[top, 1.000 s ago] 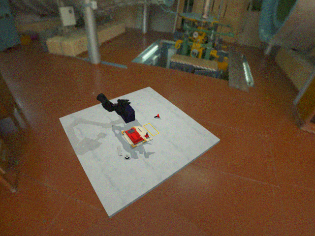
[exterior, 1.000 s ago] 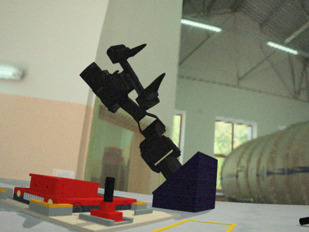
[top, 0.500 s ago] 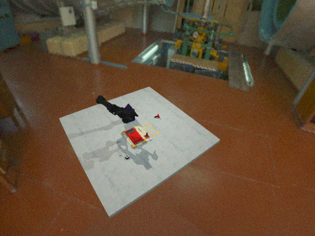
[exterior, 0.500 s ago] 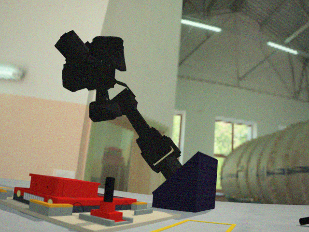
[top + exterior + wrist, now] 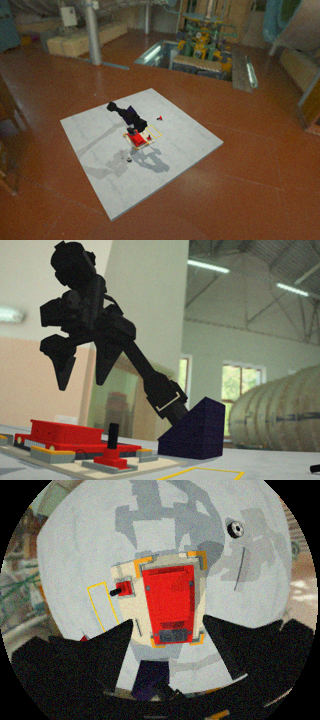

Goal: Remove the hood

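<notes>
My gripper tip is now 10 mm short of the red hood and 70 mm above it. The rest, counted from my gripper tip: beige base plate (20 mm behind, 100 mm below); black wheel (180 mm ahead, 170 mm to the right, 100 mm below); thin grey part (80 mm ahead, 210 mm to the right, 110 mm below).
</notes>
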